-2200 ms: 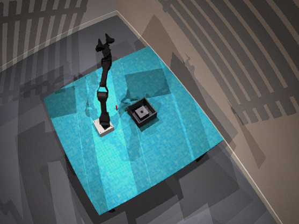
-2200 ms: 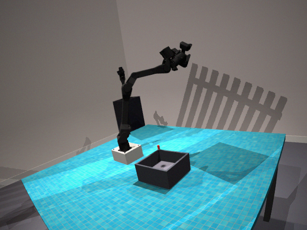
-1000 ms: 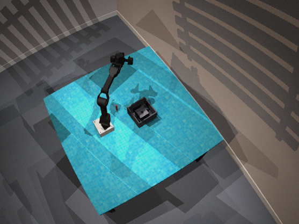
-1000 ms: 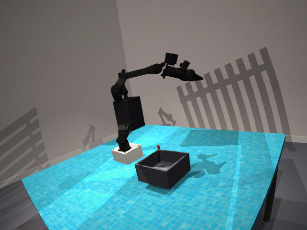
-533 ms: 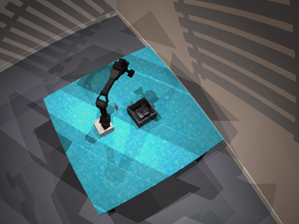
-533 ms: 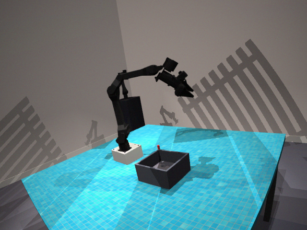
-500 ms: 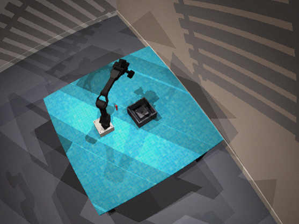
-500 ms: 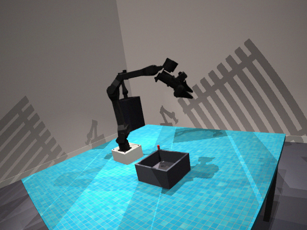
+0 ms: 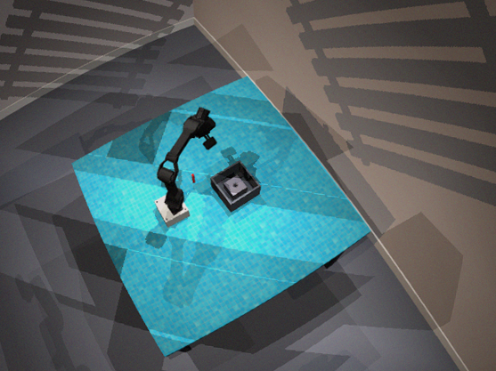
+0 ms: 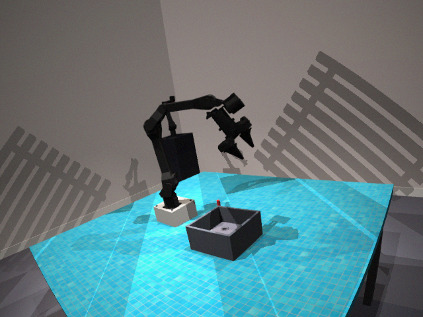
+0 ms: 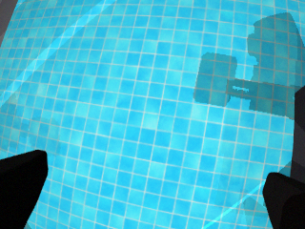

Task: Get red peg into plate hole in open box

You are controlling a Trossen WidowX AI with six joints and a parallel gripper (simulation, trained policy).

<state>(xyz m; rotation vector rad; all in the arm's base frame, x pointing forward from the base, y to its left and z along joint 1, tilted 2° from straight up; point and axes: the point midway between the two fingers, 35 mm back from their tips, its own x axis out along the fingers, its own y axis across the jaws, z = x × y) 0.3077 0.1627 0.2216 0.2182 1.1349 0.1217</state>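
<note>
My gripper tip is 14 cm past the red peg, 6 cm to the left of it and 23 cm above it. The rest, counted from my gripper tip: dark box 1 cm ahead, 24 cm to the right, 24 cm below; then grey plate 1 cm ahead, 24 cm to the right, 22 cm below.
</note>
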